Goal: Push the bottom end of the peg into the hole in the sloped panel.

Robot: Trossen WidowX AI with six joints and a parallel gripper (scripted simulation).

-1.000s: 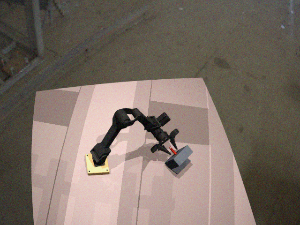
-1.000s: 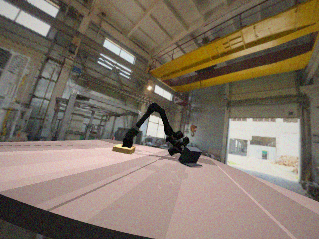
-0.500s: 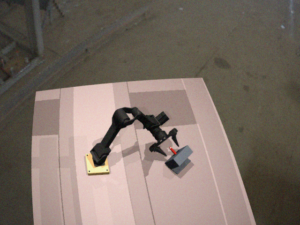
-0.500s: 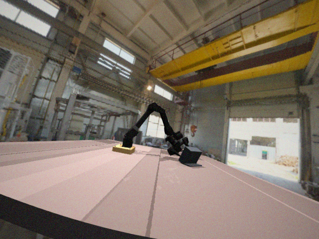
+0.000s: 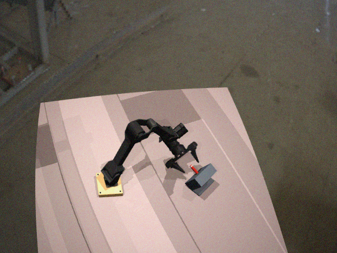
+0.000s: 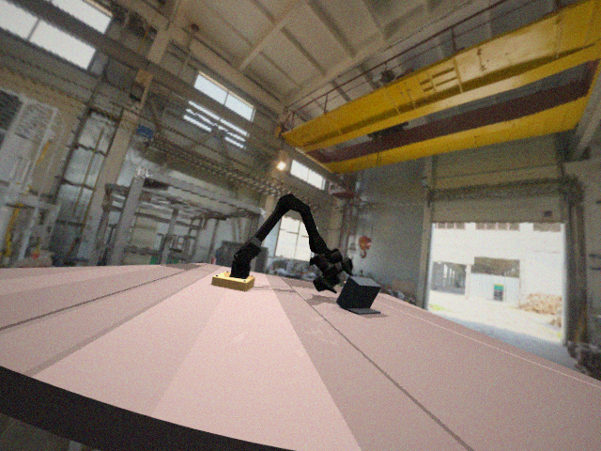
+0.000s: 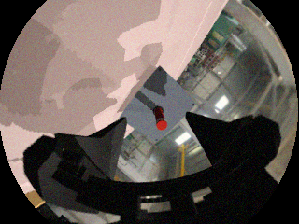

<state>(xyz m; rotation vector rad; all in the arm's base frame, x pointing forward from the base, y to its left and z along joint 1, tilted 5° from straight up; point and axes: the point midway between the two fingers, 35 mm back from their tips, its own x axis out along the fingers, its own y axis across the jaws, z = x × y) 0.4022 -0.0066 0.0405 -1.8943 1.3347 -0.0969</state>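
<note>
Right now my gripper tip is 10 mm to the left of the red peg. Round my gripper tip: sloped grey panel: 30 mm ahead, 60 mm to the right, 20 mm below.
</note>
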